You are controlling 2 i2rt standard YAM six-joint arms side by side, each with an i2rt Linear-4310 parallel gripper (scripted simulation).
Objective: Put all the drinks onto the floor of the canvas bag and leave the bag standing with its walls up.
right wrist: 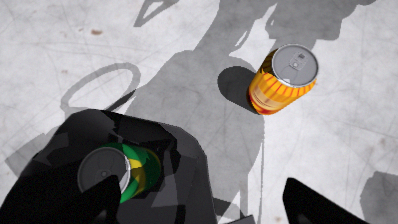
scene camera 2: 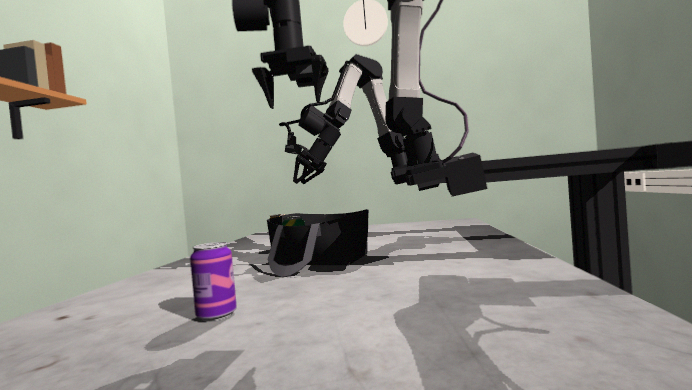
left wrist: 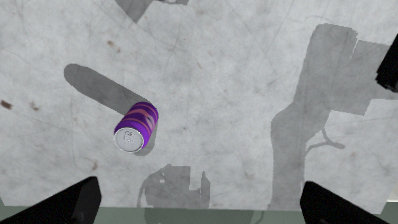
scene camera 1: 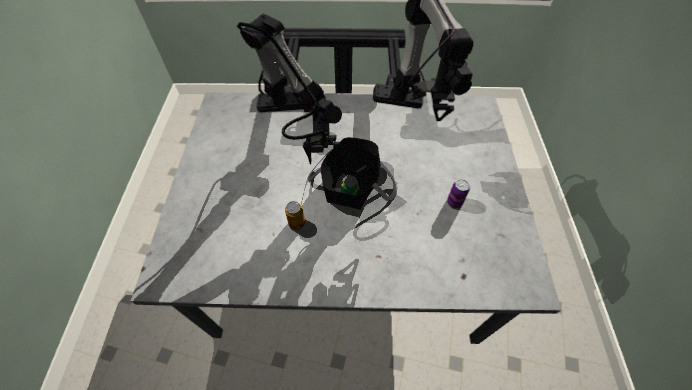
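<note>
Left gripper and right gripper visible, the left gripper in the left wrist view as well and the right gripper also in the right wrist view. A black canvas bag is in the pictures too.
</note>
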